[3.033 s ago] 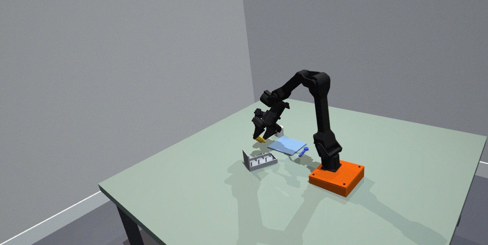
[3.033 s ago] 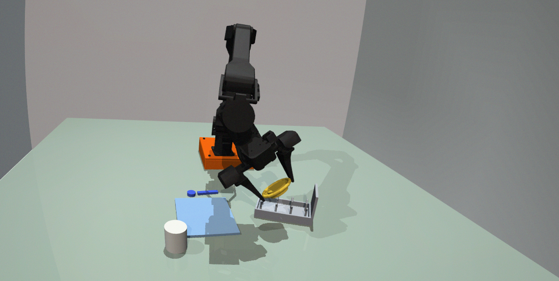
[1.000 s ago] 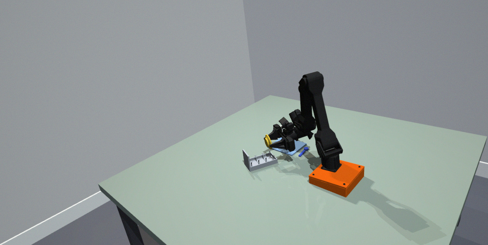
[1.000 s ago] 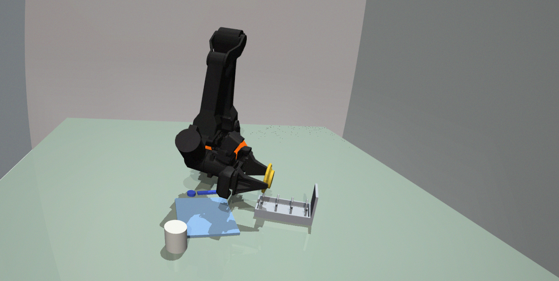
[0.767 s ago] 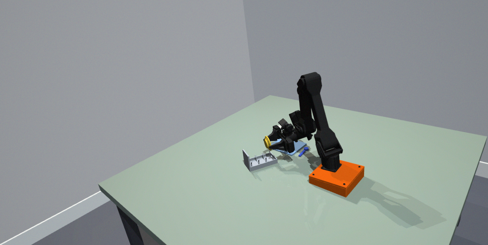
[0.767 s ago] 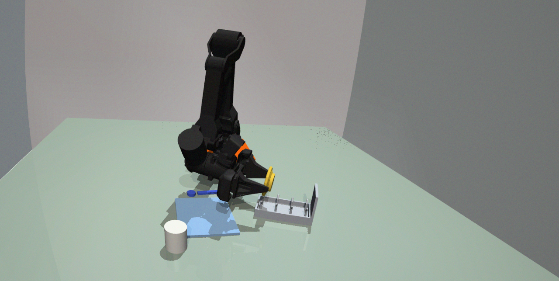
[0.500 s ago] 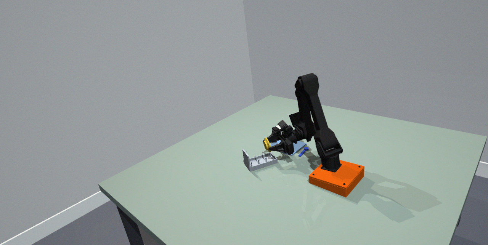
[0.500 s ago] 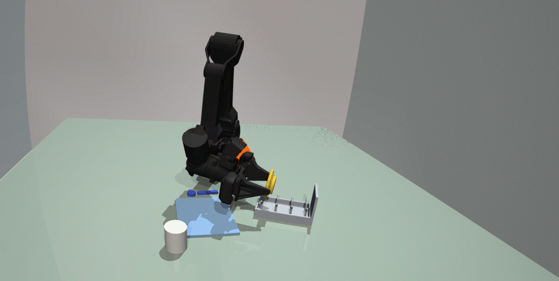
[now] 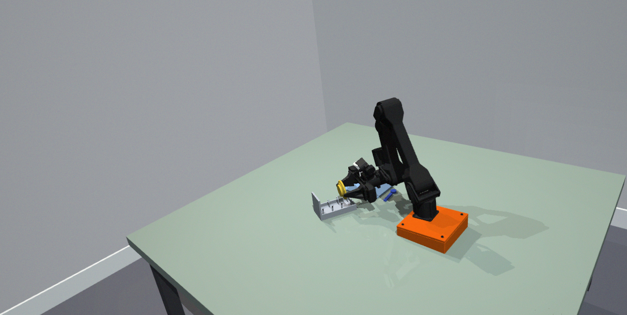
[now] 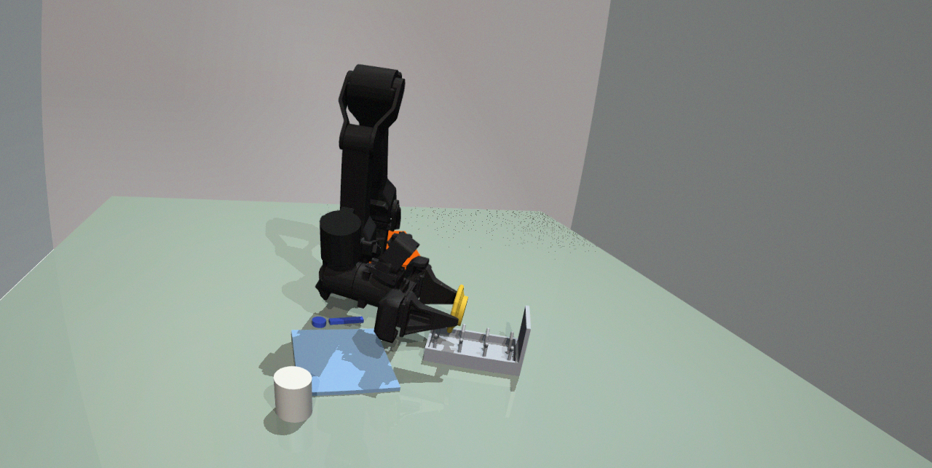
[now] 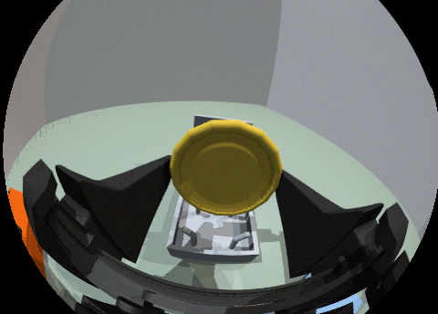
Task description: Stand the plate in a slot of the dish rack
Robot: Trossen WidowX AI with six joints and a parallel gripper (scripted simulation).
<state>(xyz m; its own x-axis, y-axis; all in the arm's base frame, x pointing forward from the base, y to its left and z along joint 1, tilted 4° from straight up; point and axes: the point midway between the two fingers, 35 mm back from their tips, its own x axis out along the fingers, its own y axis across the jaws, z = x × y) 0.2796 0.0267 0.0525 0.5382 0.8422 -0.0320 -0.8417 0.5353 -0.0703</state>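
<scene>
Right now my gripper tip is 1 cm to the left of the yellow plate. Also, from my gripper tip: blue spoon 16 cm to the right, 11 cm behind, 7 cm below; grey dish rack 5 cm below, 2 cm to the left, 1 cm ahead; light blue mat 17 cm to the right, 7 cm below, 1 cm behind.
</scene>
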